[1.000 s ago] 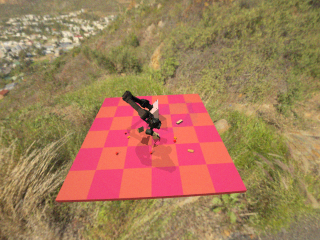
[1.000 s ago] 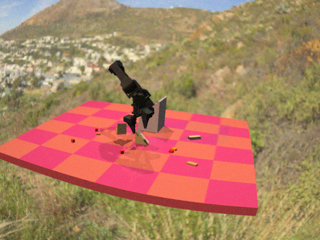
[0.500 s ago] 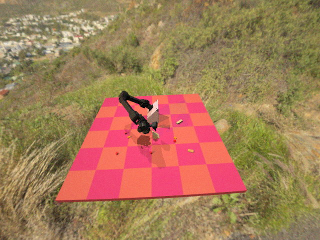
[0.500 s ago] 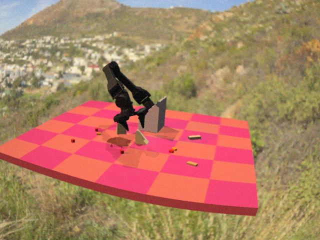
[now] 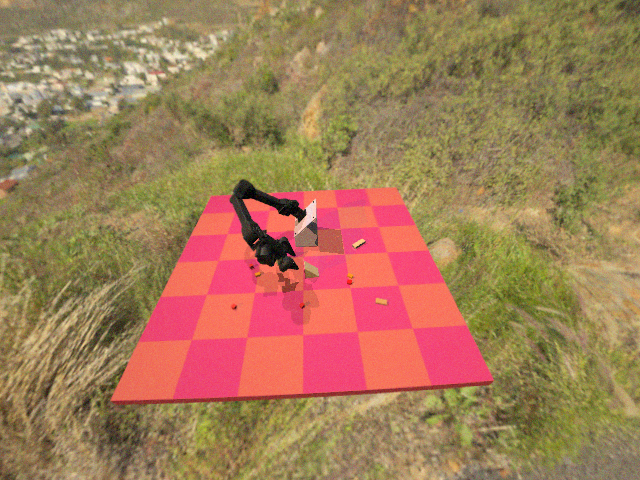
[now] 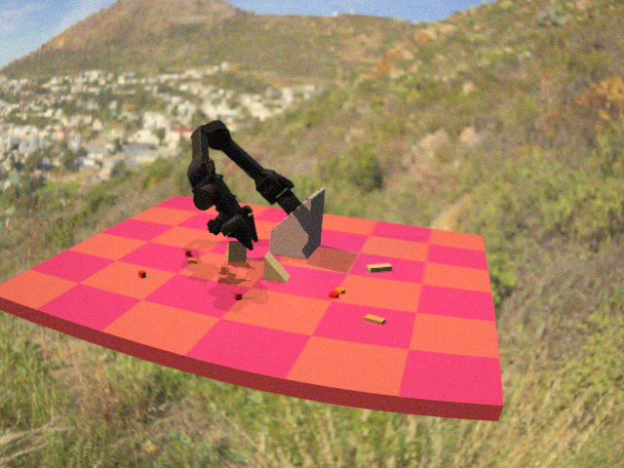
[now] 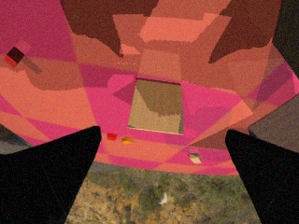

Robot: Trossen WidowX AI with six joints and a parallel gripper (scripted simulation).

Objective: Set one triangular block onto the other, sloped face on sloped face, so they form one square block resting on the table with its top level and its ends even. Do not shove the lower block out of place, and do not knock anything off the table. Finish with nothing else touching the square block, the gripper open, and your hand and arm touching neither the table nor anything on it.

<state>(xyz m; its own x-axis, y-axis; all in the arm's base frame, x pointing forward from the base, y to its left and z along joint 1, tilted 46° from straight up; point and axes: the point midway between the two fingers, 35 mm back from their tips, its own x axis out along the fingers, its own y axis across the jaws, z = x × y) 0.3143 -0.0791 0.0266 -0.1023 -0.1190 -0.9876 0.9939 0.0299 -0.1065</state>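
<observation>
The tan triangular block lies 7 cm below my gripper tip and 5 cm to the left of it.
</observation>
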